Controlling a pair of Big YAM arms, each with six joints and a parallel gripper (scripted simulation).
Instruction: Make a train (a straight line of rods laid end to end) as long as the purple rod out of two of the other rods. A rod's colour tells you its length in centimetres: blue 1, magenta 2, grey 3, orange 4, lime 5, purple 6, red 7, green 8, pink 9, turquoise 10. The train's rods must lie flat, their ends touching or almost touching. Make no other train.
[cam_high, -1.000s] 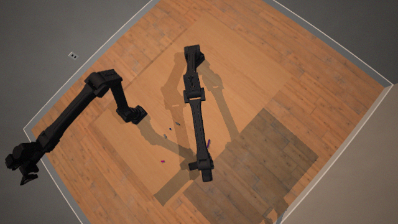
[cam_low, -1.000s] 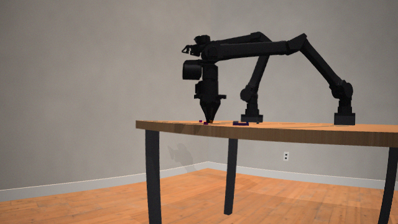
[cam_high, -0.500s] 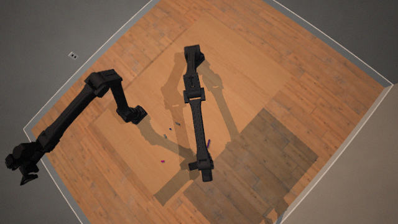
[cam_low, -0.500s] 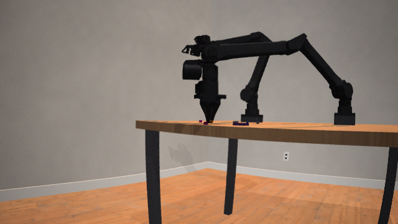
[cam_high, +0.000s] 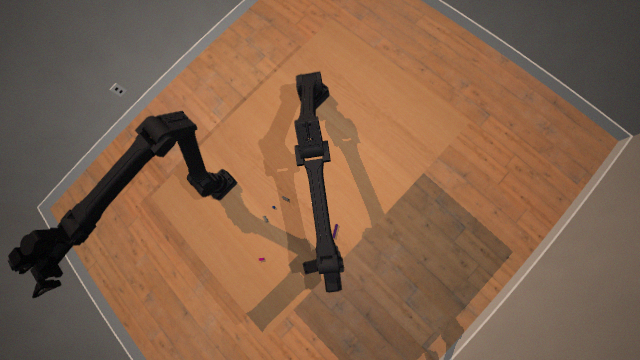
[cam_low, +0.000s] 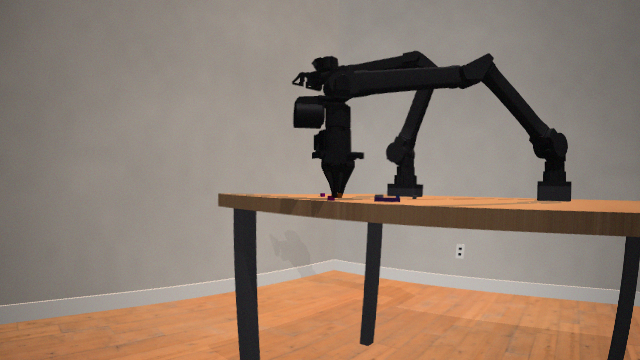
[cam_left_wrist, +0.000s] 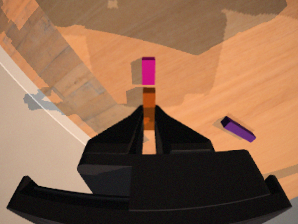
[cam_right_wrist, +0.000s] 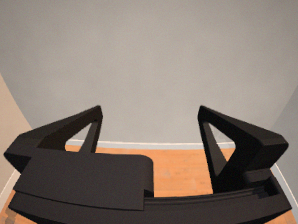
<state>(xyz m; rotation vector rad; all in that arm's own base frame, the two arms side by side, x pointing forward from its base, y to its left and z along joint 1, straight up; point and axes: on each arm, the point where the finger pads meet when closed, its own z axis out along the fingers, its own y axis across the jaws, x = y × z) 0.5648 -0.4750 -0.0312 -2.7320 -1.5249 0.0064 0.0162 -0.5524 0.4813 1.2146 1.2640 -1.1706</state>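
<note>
Now: left hand right at the orange rod. The rest, counted from my left hand: blue rod (34 cm behind, 4 cm to the right, 1 cm below); purple rod (8 cm to the left, 8 cm behind, 1 cm below); magenta rod (23 cm to the right, 21 cm behind, 1 cm below).
</note>
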